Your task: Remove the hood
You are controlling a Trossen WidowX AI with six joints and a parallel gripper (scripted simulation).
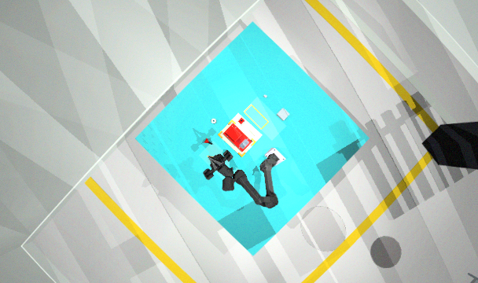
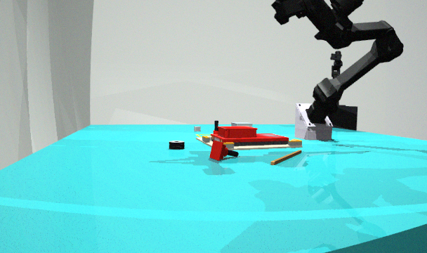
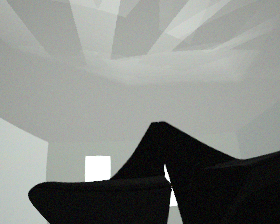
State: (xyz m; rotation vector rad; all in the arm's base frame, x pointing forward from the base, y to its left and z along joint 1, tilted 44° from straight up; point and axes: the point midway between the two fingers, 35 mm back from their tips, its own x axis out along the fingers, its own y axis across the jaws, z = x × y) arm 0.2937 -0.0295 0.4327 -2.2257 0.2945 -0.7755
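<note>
Right now my gripper tip is 30 mm short of the hood, 180 mm to the left of it and 410 mm above it. The rest, counted from my gripper tip: black wheel: 200 mm ahead, 130 mm to the right, 440 mm below; thin wooden stick: 30 mm behind, 30 mm to the left, 450 mm below.
</note>
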